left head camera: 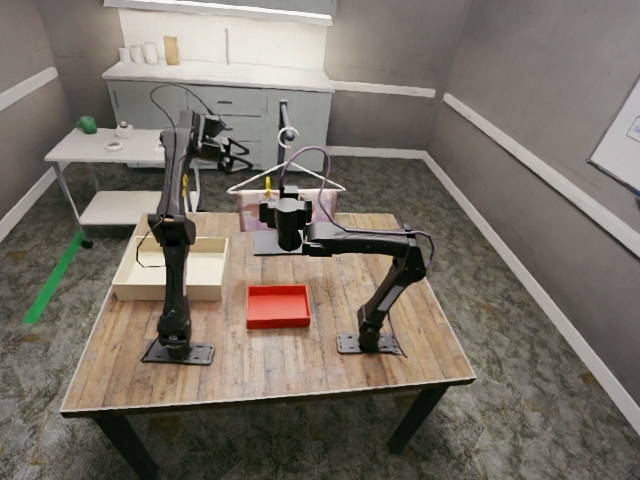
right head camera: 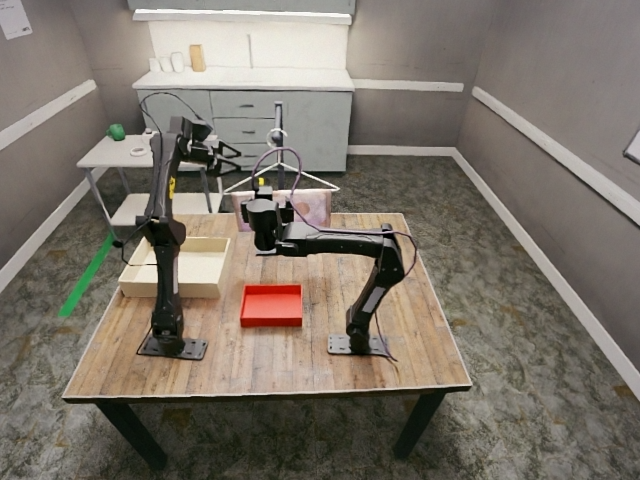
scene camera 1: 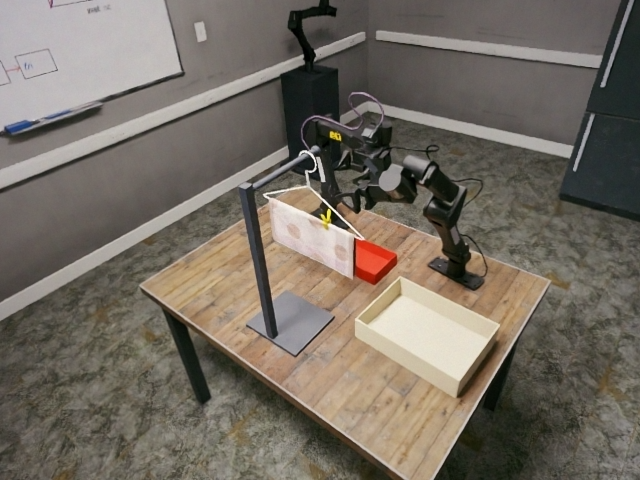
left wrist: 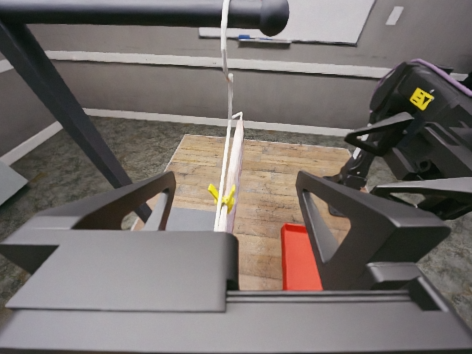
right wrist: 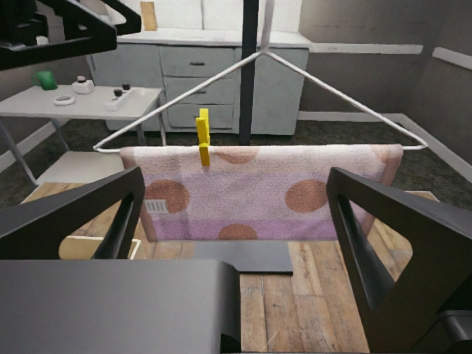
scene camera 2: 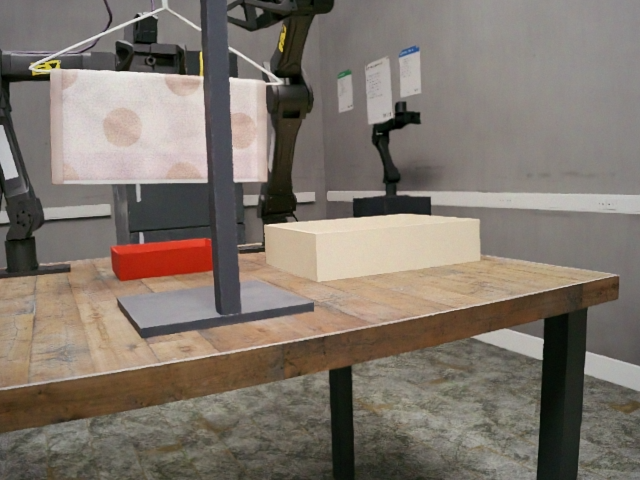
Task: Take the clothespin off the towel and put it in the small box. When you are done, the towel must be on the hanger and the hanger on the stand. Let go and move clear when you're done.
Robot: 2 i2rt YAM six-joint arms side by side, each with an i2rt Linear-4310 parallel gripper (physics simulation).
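The yellow clothespin grips the top edge of the spotted towel. The towel hangs over the white hanger, whose hook is on the arm of the dark stand. The small red box is on the table. My left gripper is open, beside the hanger and above the clothespin. My right gripper is open, facing the towel from the robot side.
A large cream box stands on the table. The stand's grey base lies near the table's far edge. A white trolley shows behind at the left in both head views.
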